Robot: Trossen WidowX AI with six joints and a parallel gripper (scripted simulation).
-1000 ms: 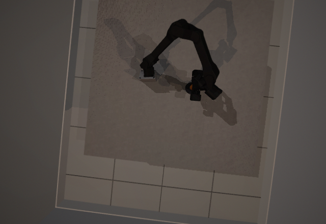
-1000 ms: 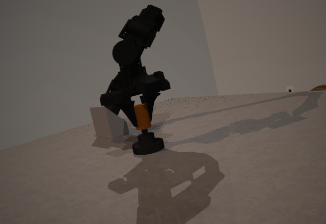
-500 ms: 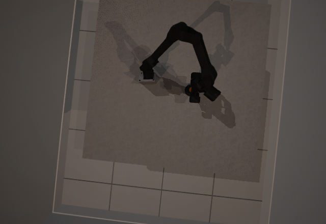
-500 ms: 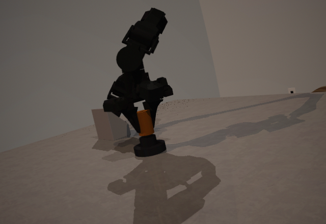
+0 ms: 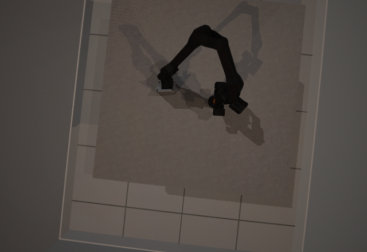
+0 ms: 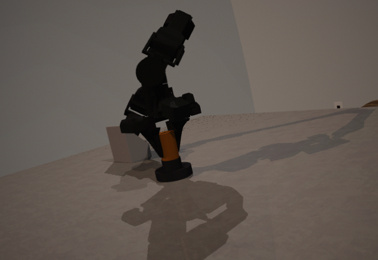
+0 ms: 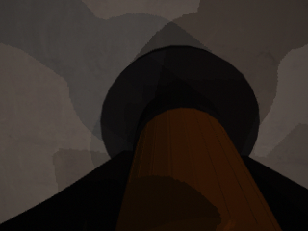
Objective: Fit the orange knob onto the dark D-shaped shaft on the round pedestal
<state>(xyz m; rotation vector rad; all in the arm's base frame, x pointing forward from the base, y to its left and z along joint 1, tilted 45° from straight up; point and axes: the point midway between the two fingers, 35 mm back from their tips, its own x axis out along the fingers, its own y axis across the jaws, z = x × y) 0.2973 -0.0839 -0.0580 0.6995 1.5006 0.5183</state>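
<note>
My gripper tip is now 20 mm below the orange knob. From my gripper tip the other things lie so: dark round pedestal 20 mm below.
</note>
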